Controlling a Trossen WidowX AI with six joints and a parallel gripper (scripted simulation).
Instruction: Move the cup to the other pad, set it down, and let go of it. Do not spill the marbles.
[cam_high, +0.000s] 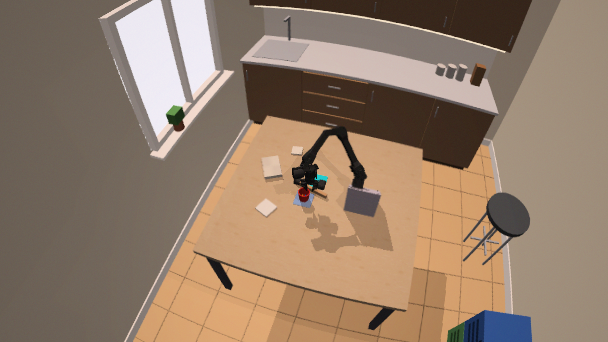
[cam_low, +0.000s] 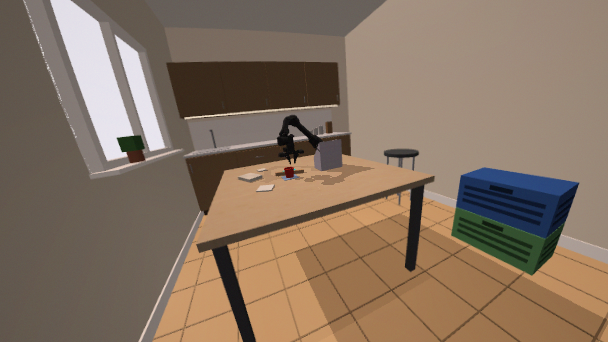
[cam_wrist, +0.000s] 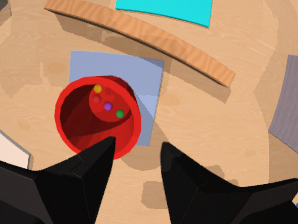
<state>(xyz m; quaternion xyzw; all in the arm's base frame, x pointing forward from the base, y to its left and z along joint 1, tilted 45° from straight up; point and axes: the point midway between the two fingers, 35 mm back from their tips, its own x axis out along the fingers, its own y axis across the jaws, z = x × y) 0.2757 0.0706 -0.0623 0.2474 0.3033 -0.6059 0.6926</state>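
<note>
The red cup lies 4 cm ahead of my gripper tip and 6 cm below it. From my gripper tip the other things lie so: thin wooden bar (2 cm ahead, 8 cm to the right, 9 cm below); then cyan pad (17 cm to the right, 11 cm below).
</note>
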